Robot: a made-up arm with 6 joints.
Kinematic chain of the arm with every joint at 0, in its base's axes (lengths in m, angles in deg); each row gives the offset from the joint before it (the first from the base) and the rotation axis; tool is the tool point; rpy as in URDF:
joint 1: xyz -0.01 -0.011 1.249 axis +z
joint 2: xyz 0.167 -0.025 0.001 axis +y
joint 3: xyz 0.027 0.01 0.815 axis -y
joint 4: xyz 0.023 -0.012 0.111 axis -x
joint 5: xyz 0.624 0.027 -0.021 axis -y
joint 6: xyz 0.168 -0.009 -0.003 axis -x
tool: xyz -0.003 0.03 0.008 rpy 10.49 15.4 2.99
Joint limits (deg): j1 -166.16..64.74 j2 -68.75..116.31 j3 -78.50..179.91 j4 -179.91..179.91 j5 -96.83..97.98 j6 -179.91..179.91
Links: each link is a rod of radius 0.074 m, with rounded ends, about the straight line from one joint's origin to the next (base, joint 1, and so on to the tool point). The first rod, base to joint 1, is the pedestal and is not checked.
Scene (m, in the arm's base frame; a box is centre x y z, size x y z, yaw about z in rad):
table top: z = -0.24
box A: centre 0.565 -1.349 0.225 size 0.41 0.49 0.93 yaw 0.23
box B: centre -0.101 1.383 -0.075 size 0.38 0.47 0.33 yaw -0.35
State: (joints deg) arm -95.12 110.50 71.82 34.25 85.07 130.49
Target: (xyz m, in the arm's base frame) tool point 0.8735 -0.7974 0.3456
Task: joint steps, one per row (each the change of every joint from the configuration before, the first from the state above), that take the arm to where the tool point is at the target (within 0.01 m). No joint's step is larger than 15 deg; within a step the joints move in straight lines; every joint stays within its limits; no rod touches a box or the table.
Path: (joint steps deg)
1: 14.13 -13.47 -5.69 14.05 -7.64 -9.83
2: 14.14 -13.47 -5.69 14.06 -7.64 -9.83
3: 14.13 -13.47 -5.69 14.05 -7.64 -9.83
4: 2.23 12.28 -11.42 -8.61 11.94 9.33
5: 2.24 12.27 -11.42 -8.62 11.95 9.32
6: 2.23 12.28 -11.42 -8.62 11.94 9.33

